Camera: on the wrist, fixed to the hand. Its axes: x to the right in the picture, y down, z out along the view.
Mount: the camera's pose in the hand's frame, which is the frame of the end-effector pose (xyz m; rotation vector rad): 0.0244 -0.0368 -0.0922 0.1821 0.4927 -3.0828
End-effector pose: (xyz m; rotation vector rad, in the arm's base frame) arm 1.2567 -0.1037 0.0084 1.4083 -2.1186 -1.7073
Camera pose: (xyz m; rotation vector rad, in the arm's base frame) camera 1.3166 -0.1864 0.0023 -1.9007 -1.0346 -0.1724
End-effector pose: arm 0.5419 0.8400 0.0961 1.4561 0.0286 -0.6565
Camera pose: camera 0.5801 0.9161 0.0395 -0.2072 -1.9311 1.5405
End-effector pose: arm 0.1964 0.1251 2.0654 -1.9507 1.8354 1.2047
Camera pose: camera 0.2651 0.0554 2.0950 -1.7563 -1.5772 -0.6187
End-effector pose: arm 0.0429 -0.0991 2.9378 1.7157 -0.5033 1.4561
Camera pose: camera 0.0189 -0.0004 2.9495 0.3159 1.8038 -0.6522
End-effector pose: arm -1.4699 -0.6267 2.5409 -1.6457 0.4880 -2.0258
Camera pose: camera -1.5691 -0.6128 2.5613 0.1093 1.3187 0.7685
